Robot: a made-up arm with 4 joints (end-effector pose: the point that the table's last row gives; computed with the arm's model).
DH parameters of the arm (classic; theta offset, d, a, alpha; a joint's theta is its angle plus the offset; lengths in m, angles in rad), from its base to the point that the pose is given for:
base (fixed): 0 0 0 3.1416
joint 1: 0 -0.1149 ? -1.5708
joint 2: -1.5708 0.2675 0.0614 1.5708
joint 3: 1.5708 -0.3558 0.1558 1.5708
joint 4: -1.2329 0 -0.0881 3.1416
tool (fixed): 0.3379 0.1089 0 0
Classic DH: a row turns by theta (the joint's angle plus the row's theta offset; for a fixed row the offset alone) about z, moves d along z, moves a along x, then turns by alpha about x.
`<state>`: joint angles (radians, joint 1 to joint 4).
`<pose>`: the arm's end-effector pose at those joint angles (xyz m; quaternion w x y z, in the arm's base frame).
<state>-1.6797 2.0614 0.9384 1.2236</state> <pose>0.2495 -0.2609 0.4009 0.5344 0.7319 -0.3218 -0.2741</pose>
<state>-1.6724 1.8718 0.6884 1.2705</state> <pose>0.2735 -0.2110 0.4384 0.6013 0.7343 -0.2743 -0.1548</pose>
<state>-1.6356 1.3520 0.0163 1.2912</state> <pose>0.3353 -0.0158 0.4778 0.7694 0.6214 -0.0734 0.1286</pose>
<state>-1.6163 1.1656 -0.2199 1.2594</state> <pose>0.3549 0.0613 0.4559 0.8060 0.5544 0.0183 0.2067</pose>
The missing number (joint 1, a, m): -0.0684
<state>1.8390 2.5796 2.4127 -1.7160</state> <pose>0.0830 0.3559 0.2797 0.0435 -0.2820 0.3239 -0.9021</pose>
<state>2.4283 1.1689 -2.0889 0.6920</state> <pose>-0.3798 0.0976 0.3282 0.4815 0.2545 -0.7294 -0.4139</pose>
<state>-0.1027 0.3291 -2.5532 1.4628</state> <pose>0.3748 -0.2325 0.0558 0.3210 0.7029 0.6321 -0.0580</pose>
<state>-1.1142 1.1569 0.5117 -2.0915</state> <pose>0.3563 -0.2399 0.5166 0.1123 -0.4354 -0.3676 0.8141</pose>
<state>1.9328 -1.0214 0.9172 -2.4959</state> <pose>-0.4066 -0.1691 -0.1327 0.6913 0.5824 0.0460 0.4252</pose>
